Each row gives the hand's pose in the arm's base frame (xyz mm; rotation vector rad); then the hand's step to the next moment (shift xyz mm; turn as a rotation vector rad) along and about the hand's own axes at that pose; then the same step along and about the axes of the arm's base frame.
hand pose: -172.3 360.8 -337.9 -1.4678 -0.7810 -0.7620
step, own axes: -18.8 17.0 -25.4 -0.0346 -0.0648 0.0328
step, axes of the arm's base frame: 3.6 -26.3 -24.1 -0.0729 0.0335 0.0058
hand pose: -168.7 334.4 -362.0 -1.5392 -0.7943 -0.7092
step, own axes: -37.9 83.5 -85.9 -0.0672 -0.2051 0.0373
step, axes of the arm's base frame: 46.1 -94.1 -69.4 -0.2061 0.0439 0.0598
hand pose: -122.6 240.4 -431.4 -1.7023 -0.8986 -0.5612
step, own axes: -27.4 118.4 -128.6 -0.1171 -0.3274 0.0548
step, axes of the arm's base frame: 86.4 -145.8 -50.7 -0.3345 0.0627 0.0897
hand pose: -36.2 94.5 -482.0 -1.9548 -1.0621 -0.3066
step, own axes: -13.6 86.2 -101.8 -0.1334 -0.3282 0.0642
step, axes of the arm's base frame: 76.5 -110.0 3.3 -0.3467 0.0611 0.0754
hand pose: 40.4 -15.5 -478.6 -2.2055 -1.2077 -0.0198
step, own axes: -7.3 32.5 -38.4 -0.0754 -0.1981 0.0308
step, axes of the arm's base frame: 31.0 -38.3 12.4 -0.2041 0.0366 0.0535
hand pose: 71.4 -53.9 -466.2 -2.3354 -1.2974 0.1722
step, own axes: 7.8 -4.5 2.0 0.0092 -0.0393 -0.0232
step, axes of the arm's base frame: 0.1 9.2 1.1 -0.0178 0.0176 0.0393
